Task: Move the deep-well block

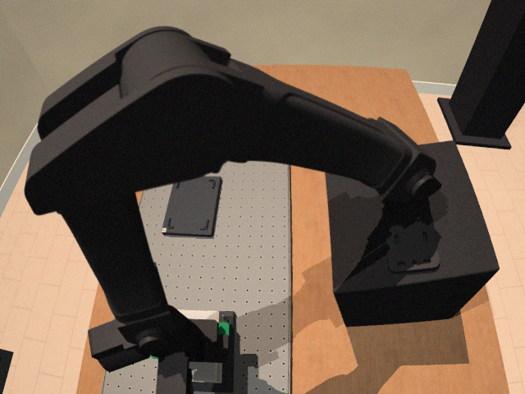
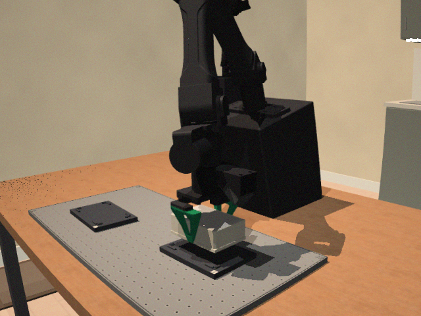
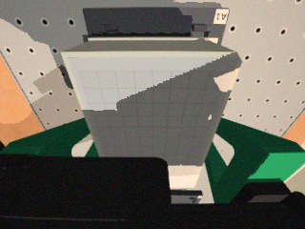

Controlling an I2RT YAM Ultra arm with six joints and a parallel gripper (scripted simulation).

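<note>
Now: the nest N1 4 cm below my hand. Round my hand: 96-well deep-well block (1 cm above); nest N2 (33 cm to the right, 8 cm ahead, 4 cm below).
</note>
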